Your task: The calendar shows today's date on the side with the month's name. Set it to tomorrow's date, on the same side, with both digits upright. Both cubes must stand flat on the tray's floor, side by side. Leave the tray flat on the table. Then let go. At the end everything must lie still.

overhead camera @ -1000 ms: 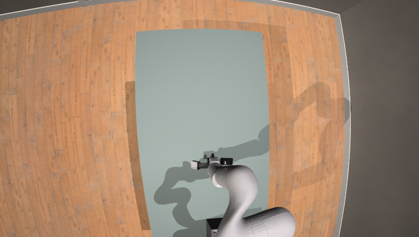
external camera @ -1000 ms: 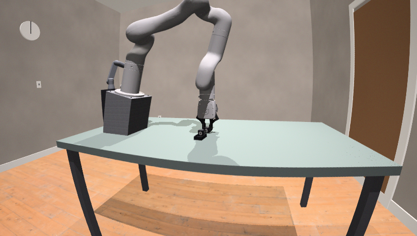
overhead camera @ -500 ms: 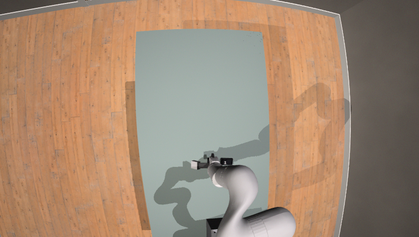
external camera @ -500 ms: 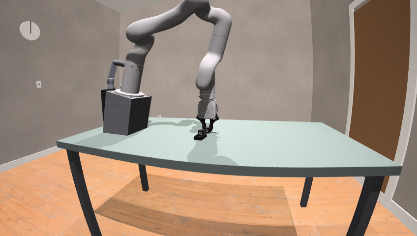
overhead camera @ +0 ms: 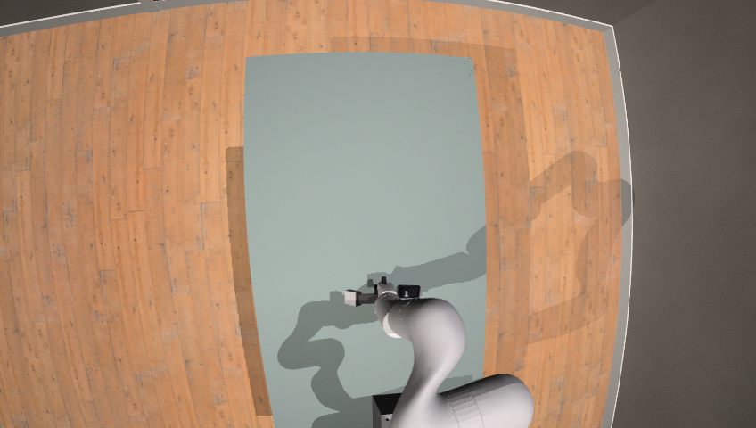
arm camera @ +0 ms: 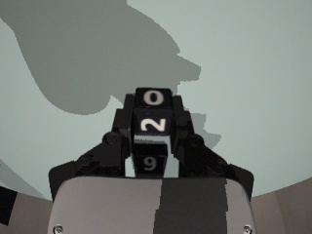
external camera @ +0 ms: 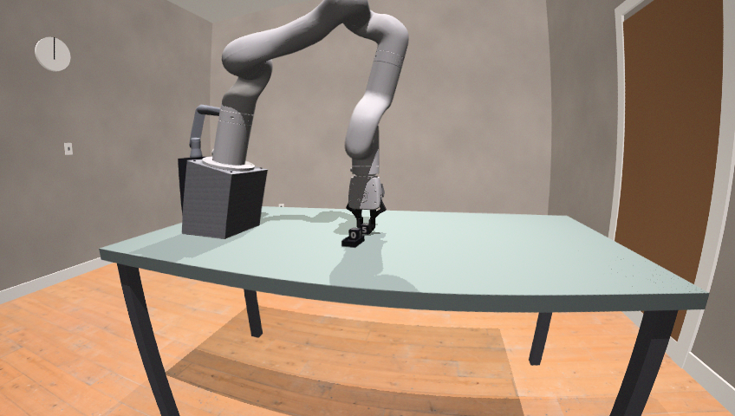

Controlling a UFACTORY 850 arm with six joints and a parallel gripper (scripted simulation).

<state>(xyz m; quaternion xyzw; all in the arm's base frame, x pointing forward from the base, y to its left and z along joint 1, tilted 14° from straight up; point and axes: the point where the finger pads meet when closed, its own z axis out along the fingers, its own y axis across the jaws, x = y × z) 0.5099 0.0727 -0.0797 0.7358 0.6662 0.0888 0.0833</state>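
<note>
Right now my hand is 1 cm above the black cube. From my hand the other things lie so: black tray: 1 cm behind, 11 cm to the right, 3 cm below.
</note>
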